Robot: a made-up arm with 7 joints.
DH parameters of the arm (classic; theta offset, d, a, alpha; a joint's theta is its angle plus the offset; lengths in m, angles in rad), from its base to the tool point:
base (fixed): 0 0.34 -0.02 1.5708
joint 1: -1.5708 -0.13 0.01 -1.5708
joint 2: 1.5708 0 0.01 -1.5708
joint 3: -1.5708 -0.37 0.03 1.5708
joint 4: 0 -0.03 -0.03 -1.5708
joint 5: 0 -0.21 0.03 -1.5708
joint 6: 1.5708 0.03 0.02 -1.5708
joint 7: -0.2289 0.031 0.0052 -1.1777
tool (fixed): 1.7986 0.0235 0 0
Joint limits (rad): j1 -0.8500..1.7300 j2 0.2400..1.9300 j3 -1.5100..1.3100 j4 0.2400..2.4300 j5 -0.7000..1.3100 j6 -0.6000..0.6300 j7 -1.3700..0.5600
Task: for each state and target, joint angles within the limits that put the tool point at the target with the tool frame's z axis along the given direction. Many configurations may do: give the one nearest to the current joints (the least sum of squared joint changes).
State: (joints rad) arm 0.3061 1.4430 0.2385 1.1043 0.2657 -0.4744 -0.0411
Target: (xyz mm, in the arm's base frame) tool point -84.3 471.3 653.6 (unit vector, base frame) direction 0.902 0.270 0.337
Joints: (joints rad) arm 0.8525 1.6893 0.6929 1.6606 0.0265 -0.4630 0.0466
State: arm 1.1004 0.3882 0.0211 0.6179 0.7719 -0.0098 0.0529
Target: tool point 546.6 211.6 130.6 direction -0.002 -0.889 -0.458
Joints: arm 0.9708 0.2400 -0.6416 0.7238 0.5551 -0.0572 0.0413
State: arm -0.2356 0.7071 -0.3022 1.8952 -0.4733 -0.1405 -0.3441
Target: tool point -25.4 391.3 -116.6 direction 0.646 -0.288 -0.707
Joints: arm -0.6429 0.3351 0.2386 1.4201 0.0250 -0.5207 -0.7111
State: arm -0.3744 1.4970 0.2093 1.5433 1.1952 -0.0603 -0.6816
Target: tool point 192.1 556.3 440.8 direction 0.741 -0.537 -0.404
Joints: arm -0.1401 1.4368 0.6809 1.6451 1.1223 0.2518 -0.3840
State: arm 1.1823 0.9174 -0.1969 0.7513 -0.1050 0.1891 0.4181
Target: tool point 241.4 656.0 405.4 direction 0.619 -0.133 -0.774
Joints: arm 1.1937 1.1255 -0.0748 0.7529 -0.1266 0.1637 0.2808
